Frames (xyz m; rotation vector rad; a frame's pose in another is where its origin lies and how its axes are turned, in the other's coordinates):
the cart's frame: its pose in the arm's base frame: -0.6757 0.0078 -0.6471 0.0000 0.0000 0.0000
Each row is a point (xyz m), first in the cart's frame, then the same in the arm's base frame.
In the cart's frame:
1: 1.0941 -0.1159 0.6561
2: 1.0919 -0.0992 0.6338
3: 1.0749 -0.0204 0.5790
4: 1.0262 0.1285 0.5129
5: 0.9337 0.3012 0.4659
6: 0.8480 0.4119 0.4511
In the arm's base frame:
1: 0.4184 -0.1081 0.0090
2: 0.4162 -0.0914 -0.0133
3: 0.3992 -0.0126 -0.0681
4: 0.3505 0.1363 -0.1342
5: 0.2580 0.3090 -0.1812
6: 0.1723 0.4197 -0.1960

